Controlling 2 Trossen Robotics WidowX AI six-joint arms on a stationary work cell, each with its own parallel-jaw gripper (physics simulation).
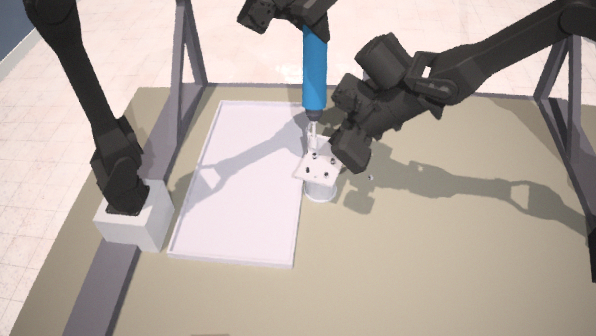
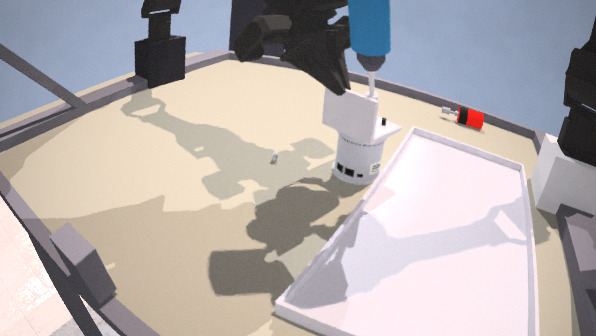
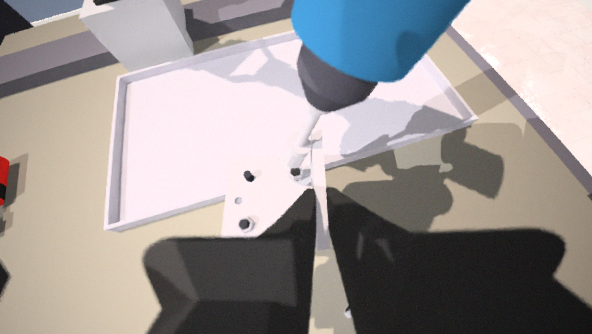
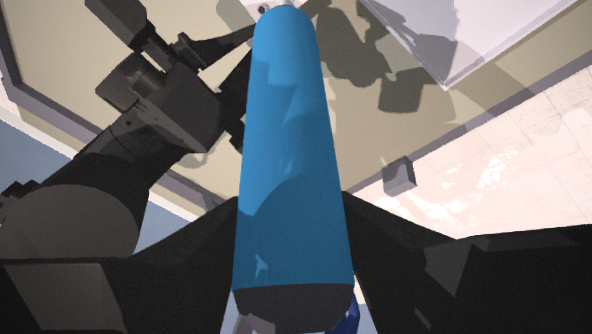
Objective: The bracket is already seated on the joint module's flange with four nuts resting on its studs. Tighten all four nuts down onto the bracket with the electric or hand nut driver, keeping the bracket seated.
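Pixels of known places: left gripper, fingertip midpoint: (image 1: 330, 141) (image 2: 344, 93) (image 3: 319, 196); right gripper, fingertip midpoint: (image 1: 321, 39) (image 4: 289, 203); left arm's base at its link origin: (image 2: 159, 38); right arm's base at its link origin: (image 1: 128, 200) (image 2: 577, 153).
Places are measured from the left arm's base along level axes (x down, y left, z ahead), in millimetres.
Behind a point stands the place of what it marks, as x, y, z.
Note:
The white bracket (image 1: 320, 165) @(42, -9, 571) (image 2: 350, 115) @(24, -40, 573) (image 3: 265, 205) @(42, 0, 566) sits on the round white joint module (image 1: 320, 192) @(79, 22, 561) (image 2: 357, 155) @(72, -30, 583), with dark studs through its plate. One nut (image 3: 249, 227) @(36, 10, 550) shows around a front stud. My left gripper (image 2: 342, 92) @(3, -37, 560) (image 3: 319, 196) @(3, -37, 560) is shut on the bracket's upright wall. My right gripper (image 1: 316, 30) @(-167, -90, 595) (image 4: 289, 203) @(-167, -90, 595) is shut on the blue nut driver (image 1: 314, 70) @(-133, -50, 594) (image 2: 370, 27) @(-86, -73, 608) (image 3: 370, 40) @(-74, -45, 575) (image 4: 290, 150) @(-167, -66, 616), which points down. Its socket is right by the stud (image 3: 295, 171) @(32, -23, 587) nearest the wall; whether it sits on a nut I cannot tell.
A shallow white tray (image 1: 235, 261) @(98, 196, 654) (image 2: 524, 200) @(100, 114, 798) (image 3: 115, 150) @(95, 192, 654) lies beside the module. A small loose nut (image 1: 370, 177) @(99, -59, 485) (image 2: 274, 157) @(101, -66, 487) lies on the table. A red driver (image 2: 470, 118) @(87, 335, 627) (image 3: 3, 177) @(96, 337, 629) lies near the table edge. A white block (image 1: 132, 232) @(47, 232, 826) (image 2: 560, 180) @(55, 132, 840) stands past the tray.

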